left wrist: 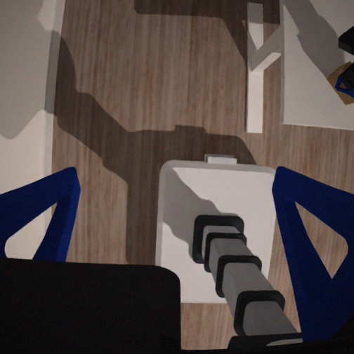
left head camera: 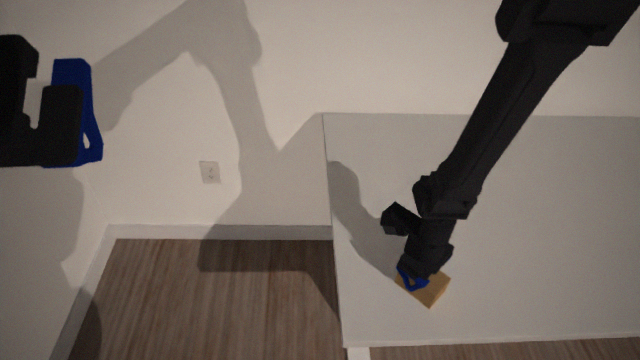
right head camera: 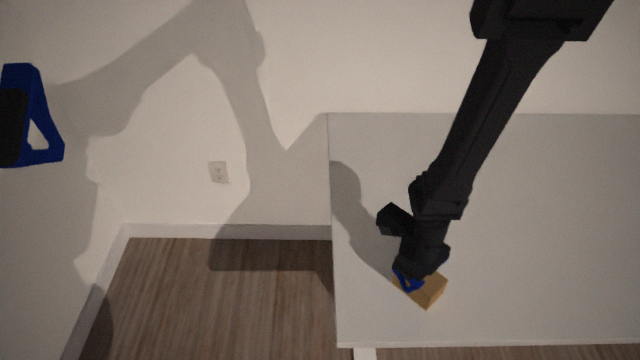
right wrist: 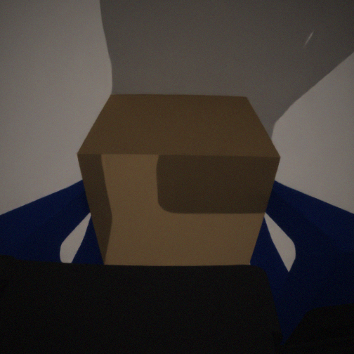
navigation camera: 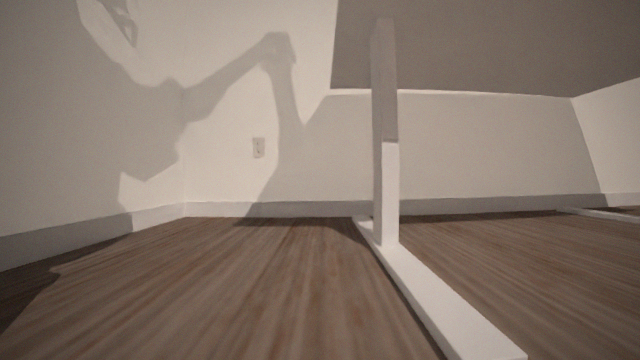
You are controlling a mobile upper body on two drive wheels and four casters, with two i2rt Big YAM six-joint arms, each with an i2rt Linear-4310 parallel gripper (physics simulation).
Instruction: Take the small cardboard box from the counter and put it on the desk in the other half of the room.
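Places are measured from the left arm's base along level axes (x left, y ahead, z down), in centimetres.
Where they show: left gripper, fingertip midpoint: (left head camera: pixel 34 154) (right head camera: pixel 0 155); right gripper, fingertip midpoint: (left head camera: pixel 417 280) (right head camera: pixel 414 281).
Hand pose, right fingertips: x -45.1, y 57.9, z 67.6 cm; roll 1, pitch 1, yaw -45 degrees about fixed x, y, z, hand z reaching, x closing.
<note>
Things, the pixels of their top centre, and the offset from my right fingertips. "*": a spot on its surface instead. Level surfaces: height alone.
- small cardboard box at its top centre: (right head camera: pixel 421 274) (left head camera: pixel 424 273) dx -0.7, dy -0.7, dz -3.7 cm
- white desk at its surface level: dz +1.4 cm
- desk's white leg at a spot on its surface: (navigation camera: pixel 390 195) * dx +3.5, dy +21.6, dz +56.0 cm
The small cardboard box (left head camera: pixel 436 291) (right head camera: pixel 433 293) (right wrist: pixel 180 125) is brown and sits between the fingers of my right gripper (right wrist: pixel 176 177), which is shut on it. The box is over the near left part of the white desk (left head camera: pixel 525 250) (right head camera: pixel 525 250) (left wrist: pixel 310 107); whether its underside touches the top I cannot tell. The box (left wrist: pixel 348 97) also shows at the right edge of the left wrist view. My left gripper (left wrist: pixel 175 177) is wide open and empty, left of the desk, above the robot's base. The counter does not show.
The desk's white leg (navigation camera: pixel 390 195) stands on a long foot (navigation camera: pixel 440 300) (left wrist: pixel 255 100) on the wood floor. The robot's white base (left wrist: pixel 185 195) is near that foot. A wall with an outlet (left head camera: pixel 210 172) (right head camera: pixel 219 172) (navigation camera: pixel 258 147) runs behind the desk; another wall stands at the left.
</note>
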